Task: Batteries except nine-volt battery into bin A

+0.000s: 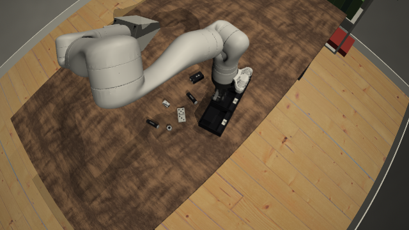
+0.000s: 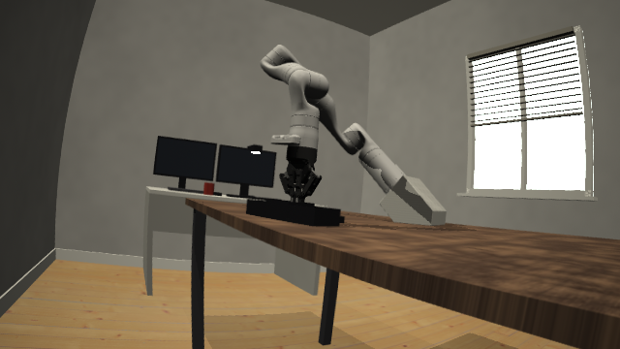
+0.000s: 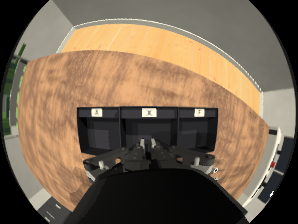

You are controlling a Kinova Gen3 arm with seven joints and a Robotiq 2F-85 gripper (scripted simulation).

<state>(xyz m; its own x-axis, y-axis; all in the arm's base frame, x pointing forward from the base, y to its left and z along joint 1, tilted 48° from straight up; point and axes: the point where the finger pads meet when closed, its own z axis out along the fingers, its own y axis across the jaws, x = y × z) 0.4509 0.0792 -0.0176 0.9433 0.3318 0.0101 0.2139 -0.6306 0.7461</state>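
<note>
The black nine-volt battery lies 120 mm behind my hand and 30 mm below it. Round my hand: metal nut: 70 mm behind, 200 mm to the right, 30 mm below; then white domino: 70 mm behind, 140 mm to the right, 30 mm below; then grey metal piece: 130 mm behind, 140 mm to the right, 30 mm below.
</note>
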